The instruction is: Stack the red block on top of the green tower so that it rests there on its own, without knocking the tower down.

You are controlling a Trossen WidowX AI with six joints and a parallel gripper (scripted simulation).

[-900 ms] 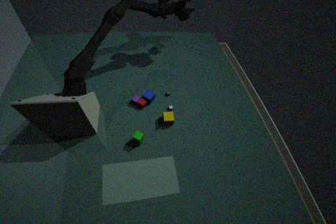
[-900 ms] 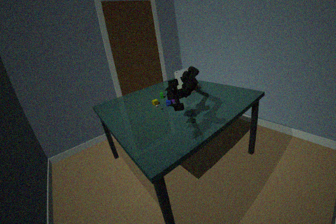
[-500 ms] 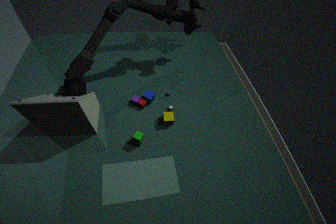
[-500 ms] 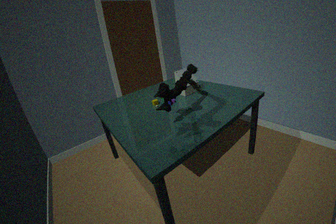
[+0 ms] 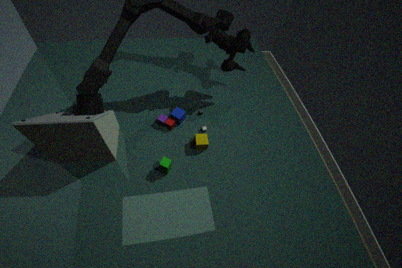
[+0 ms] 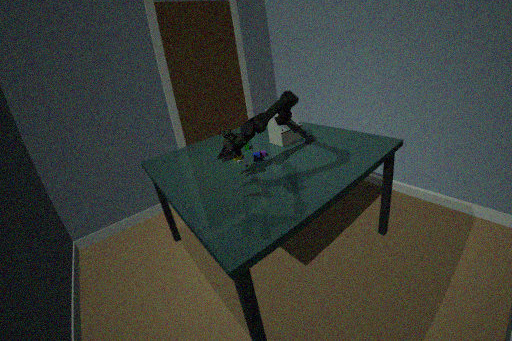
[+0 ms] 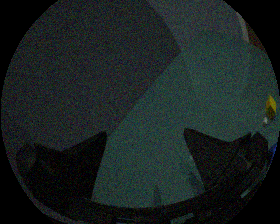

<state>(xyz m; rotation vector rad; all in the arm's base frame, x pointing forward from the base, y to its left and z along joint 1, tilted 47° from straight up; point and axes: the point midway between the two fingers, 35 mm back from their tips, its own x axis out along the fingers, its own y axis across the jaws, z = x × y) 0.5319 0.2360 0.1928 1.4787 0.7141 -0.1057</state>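
The red block lies 32 cm behind my gripper tip, 23 cm to the right of it and 15 cm below it. From my gripper tip the other things lie so: blue block: 29 cm behind, 19 cm to the right, 14 cm below; purple block: 35 cm behind, 21 cm to the right, 15 cm below.
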